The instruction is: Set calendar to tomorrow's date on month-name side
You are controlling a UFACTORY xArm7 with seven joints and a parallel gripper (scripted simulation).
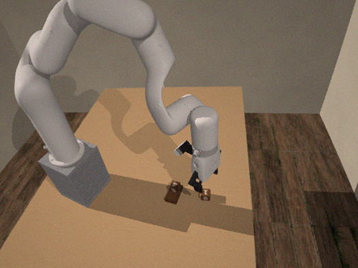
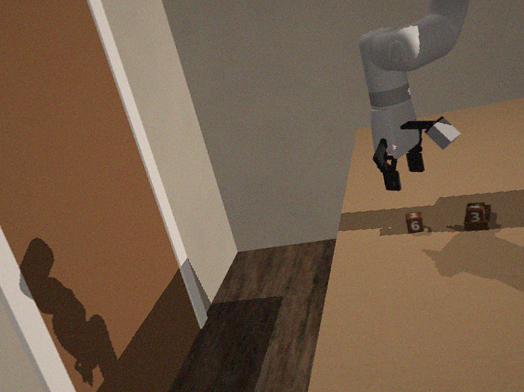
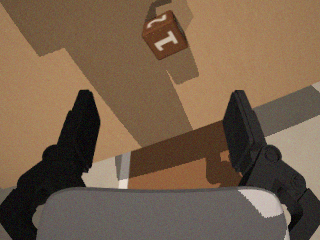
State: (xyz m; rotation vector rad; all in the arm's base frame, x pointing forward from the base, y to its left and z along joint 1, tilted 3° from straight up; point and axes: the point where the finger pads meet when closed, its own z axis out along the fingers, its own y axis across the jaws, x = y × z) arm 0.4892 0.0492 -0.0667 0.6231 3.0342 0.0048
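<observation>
Now: hand 100 mm above the digit cube and 10 mm to the right of it. The rest, counted from my hand: brown calendar tray 120 mm behind, 110 mm below, 10 mm to the right.
</observation>
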